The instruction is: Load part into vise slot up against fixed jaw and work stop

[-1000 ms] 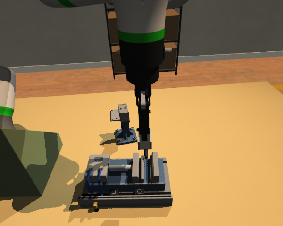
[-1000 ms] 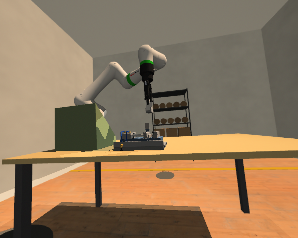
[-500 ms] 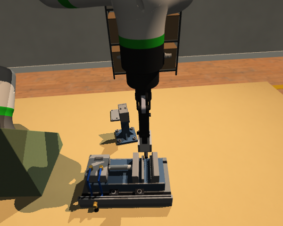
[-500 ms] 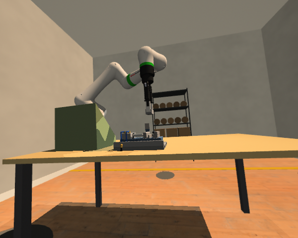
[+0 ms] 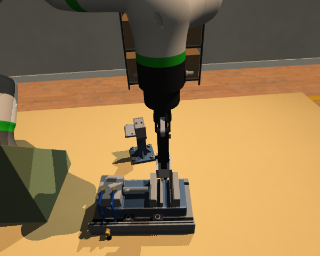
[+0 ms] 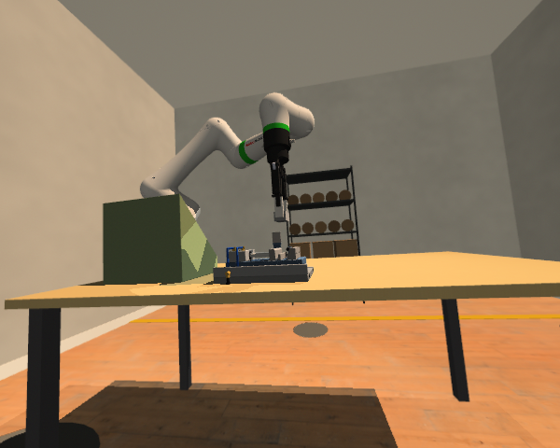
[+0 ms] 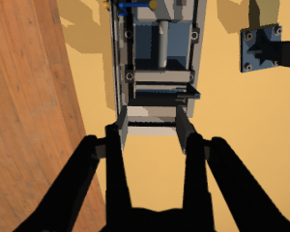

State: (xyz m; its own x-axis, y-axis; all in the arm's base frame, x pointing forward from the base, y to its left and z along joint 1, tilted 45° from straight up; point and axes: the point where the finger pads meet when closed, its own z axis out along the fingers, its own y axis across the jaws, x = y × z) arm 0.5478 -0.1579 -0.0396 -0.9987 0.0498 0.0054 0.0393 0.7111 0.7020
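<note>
The fixed jaw lies 150 mm below my hand, 30 mm ahead of it and 20 mm to the left of it. The rest, counted from my hand: moving jaw 150 mm below, 30 mm behind, 20 mm to the left; work stop 140 mm below, 70 mm to the left, 10 mm ahead; part 20 mm below.
</note>
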